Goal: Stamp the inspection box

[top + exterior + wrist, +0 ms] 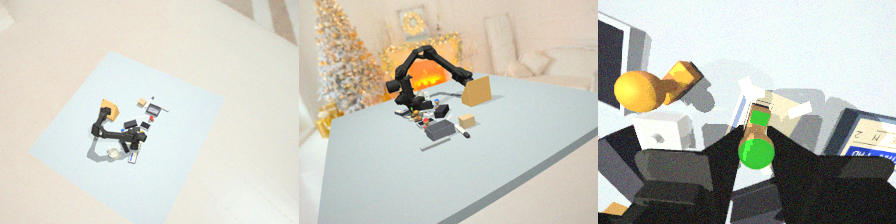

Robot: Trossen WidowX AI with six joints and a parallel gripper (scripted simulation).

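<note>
My gripper tip is now right at the green-knobbed stamp. Also, from my gripper tip: black bar: 9 cm behind, 7 cm to the right, 1 cm below; then orange-knobbed stamp: 2 cm ahead, 8 cm to the left; then cream card: 1 cm behind, 1 cm to the right, 2 cm below.
</note>
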